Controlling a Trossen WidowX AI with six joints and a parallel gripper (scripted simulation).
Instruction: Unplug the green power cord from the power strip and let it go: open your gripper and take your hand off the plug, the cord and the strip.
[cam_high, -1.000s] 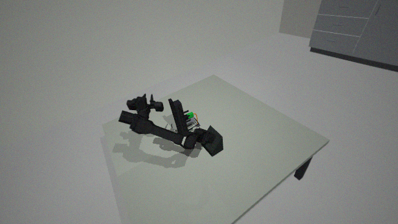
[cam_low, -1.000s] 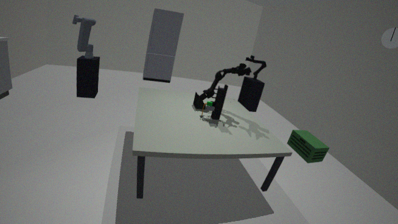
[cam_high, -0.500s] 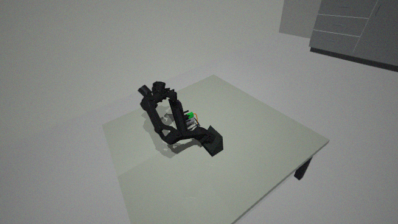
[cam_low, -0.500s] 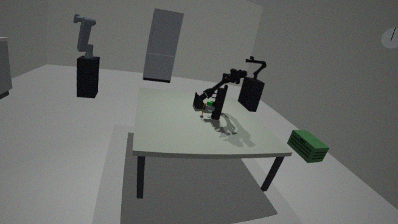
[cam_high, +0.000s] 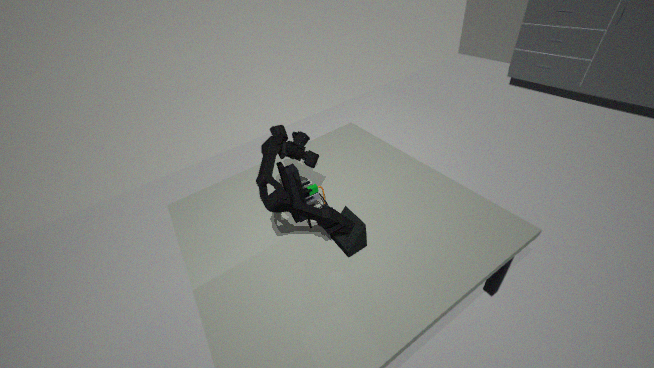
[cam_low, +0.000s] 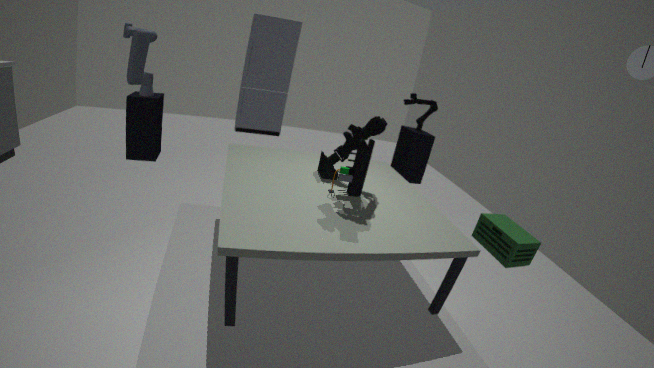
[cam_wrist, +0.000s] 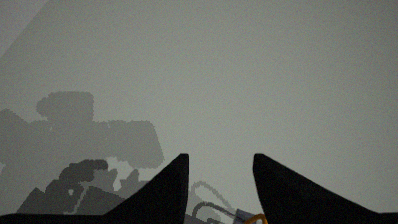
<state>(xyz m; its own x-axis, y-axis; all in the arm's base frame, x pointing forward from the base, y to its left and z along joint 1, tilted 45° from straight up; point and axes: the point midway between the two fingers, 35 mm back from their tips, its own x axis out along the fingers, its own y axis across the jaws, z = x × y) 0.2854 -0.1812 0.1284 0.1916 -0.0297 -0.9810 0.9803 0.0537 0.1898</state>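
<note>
The green plug lies 50 mm behind my gripper tip, 80 mm to the left of it and 120 mm below it.
</note>
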